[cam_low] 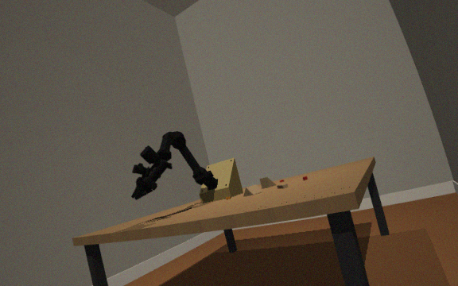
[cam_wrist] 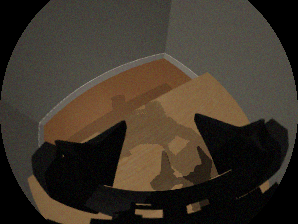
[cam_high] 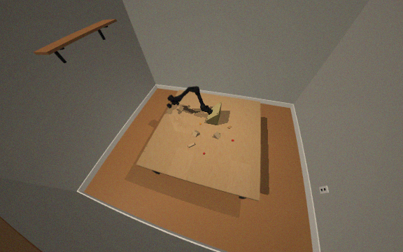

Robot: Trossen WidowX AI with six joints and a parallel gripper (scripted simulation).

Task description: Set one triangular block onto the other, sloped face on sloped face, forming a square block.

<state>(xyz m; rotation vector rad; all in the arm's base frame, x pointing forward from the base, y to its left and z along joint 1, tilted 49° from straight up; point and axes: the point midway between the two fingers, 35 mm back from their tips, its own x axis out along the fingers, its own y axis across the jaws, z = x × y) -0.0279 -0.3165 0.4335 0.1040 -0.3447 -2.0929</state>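
Right now the tan triangular block is 35 cm ahead of my gripper tip, 43 cm to the left of it and 10 cm below it. Round my gripper tip: tan block: 51 cm ahead, 42 cm to the left, 11 cm below.
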